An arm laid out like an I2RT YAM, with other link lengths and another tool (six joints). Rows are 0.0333 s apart.
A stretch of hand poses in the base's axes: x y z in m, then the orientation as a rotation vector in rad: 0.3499, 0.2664, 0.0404, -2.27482, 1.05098, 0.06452; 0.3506, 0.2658, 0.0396, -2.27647, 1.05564, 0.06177; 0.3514, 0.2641, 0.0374, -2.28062, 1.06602, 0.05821; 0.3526, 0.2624, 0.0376, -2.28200, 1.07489, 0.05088; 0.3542, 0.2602, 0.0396, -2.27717, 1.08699, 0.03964; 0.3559, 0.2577, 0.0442, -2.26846, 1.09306, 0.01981; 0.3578, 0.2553, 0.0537, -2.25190, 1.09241, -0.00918; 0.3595, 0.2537, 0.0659, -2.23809, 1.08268, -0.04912; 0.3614, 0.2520, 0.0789, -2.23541, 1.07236, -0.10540; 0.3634, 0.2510, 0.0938, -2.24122, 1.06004, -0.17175; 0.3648, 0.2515, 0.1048, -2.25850, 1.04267, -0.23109; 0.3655, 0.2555, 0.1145, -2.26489, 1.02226, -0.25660
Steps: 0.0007, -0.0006, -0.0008, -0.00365, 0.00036, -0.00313; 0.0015, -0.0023, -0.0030, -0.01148, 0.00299, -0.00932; 0.0027, -0.0040, -0.0028, -0.01754, 0.00185, -0.01630; 0.0043, -0.0062, -0.0008, -0.02044, -0.00233, -0.02826; 0.0060, -0.0087, 0.0038, -0.02068, -0.01543, -0.03967; 0.0079, -0.0111, 0.0133, -0.01498, -0.03919, -0.05156; 0.0096, -0.0127, 0.0255, -0.01250, -0.07281, -0.05938; 0.0115, -0.0144, 0.0385, -0.02526, -0.11399, -0.06701; 0.0135, -0.0154, 0.0534, -0.04908, -0.15949, -0.07285; 0.0149, -0.0149, 0.0644, -0.07974, -0.19834, -0.06989; 0.0156, -0.0109, 0.0741, -0.08854, -0.22020, -0.06065
